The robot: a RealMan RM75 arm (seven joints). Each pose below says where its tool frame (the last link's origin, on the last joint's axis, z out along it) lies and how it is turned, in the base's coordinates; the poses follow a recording.
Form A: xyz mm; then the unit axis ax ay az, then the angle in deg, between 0 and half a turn.
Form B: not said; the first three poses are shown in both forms.
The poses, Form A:
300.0, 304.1, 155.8, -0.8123, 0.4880, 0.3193, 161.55
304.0, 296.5, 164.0, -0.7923, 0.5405, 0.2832, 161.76
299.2, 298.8, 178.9, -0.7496, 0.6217, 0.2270, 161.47
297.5, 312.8, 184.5, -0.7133, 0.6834, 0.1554, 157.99
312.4, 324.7, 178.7, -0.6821, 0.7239, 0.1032, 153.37
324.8, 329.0, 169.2, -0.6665, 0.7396, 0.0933, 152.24
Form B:
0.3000, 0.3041, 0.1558, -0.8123, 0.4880, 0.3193, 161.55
0.3040, 0.2965, 0.1640, -0.7923, 0.5405, 0.2832, 161.76
0.2992, 0.2988, 0.1789, -0.7496, 0.6217, 0.2270, 161.47
0.2975, 0.3128, 0.1845, -0.7133, 0.6834, 0.1554, 157.99
0.3124, 0.3247, 0.1787, -0.6821, 0.7239, 0.1032, 153.37
0.3248, 0.3290, 0.1692, -0.6665, 0.7396, 0.0933, 152.24

